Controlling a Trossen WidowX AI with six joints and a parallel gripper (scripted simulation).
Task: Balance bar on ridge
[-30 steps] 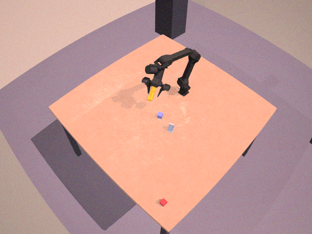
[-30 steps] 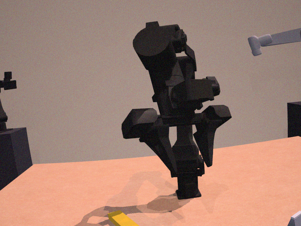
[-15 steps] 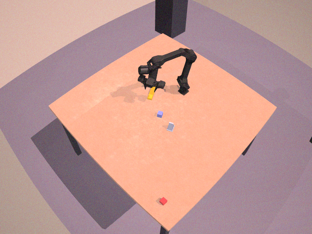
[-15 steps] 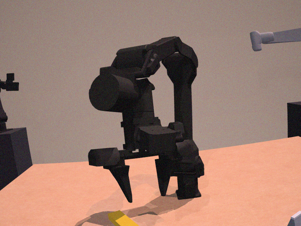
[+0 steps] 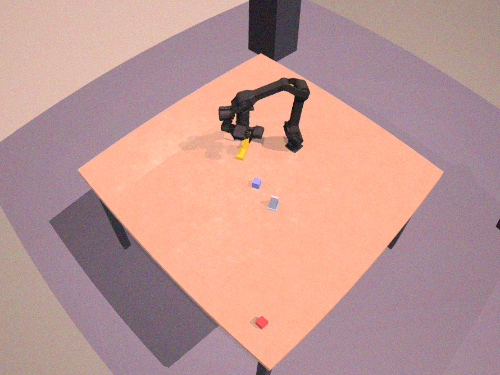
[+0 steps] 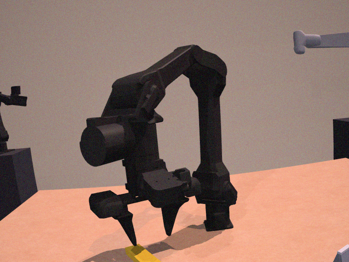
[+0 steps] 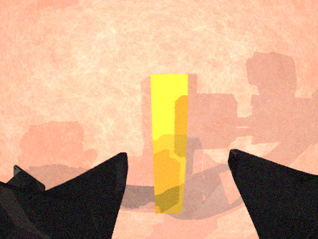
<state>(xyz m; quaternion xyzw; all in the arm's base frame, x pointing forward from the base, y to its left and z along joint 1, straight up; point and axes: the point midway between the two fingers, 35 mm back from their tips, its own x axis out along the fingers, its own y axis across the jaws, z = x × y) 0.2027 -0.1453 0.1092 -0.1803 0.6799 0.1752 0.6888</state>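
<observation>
Right now the yellow bar is 7 cm below my gripper tip, 3 cm behind it and 1 cm to the right of it. From my gripper tip the other things lie so: small red cube (65 cm to the left, 54 cm ahead, 6 cm below); then purple cube (18 cm to the left, 9 cm ahead, 6 cm below).
</observation>
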